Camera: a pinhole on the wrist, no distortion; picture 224 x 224 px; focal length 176.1 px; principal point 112.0 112.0 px. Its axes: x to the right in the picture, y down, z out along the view. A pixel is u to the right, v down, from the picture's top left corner.
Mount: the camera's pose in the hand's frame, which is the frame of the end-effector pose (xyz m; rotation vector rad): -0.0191 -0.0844 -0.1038 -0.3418 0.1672 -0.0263
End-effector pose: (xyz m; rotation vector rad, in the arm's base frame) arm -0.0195 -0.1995 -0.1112 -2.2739 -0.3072 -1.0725
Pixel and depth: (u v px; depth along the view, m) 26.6 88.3 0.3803
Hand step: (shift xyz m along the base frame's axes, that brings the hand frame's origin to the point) 0.0970 0.1828 -0.2518
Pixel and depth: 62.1 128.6 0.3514
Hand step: 0.1338 0.0860 -0.1855
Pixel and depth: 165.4 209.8 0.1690
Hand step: 0.0721 -0.0399 0.0146
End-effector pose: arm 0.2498 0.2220 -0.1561 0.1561 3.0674 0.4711
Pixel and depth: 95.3 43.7 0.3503
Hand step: -0.0027 -0.0079 -0.2882
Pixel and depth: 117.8 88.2 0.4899
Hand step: -0.0591 0.1325 -0.3505
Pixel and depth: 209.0 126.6 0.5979
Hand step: -0.3712 0.2915 -0.3292
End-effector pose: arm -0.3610 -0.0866 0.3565 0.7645 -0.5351 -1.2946
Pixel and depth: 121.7 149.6 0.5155
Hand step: -0.1027 -0.1424 0.3534
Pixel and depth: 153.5 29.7 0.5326
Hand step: -0.3888 -0.2942 0.1698
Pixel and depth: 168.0 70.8 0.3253
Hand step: -0.1580 -0.1806 0.0852
